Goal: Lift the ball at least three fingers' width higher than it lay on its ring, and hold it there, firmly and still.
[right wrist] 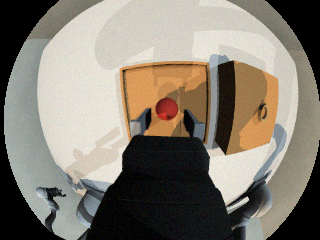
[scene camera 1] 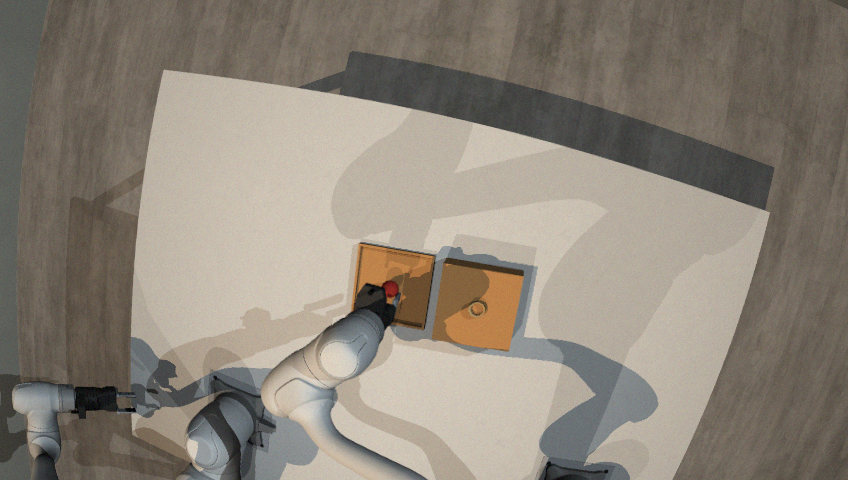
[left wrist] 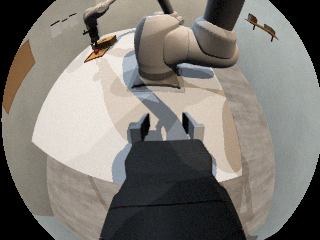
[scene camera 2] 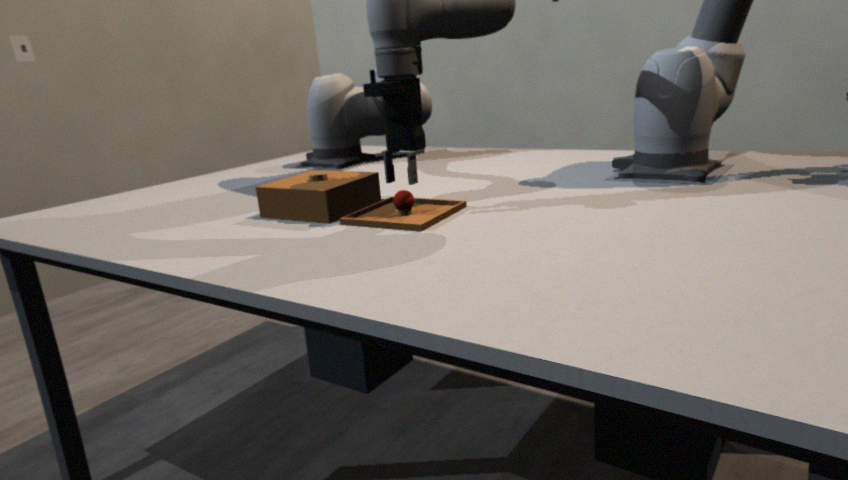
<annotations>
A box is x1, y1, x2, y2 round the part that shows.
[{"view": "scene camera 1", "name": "my left gripper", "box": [82, 386, 135, 414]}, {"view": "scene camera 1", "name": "shallow orange tray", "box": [351, 243, 435, 329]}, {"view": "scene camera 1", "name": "taller orange box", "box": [432, 258, 523, 351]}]
</annotations>
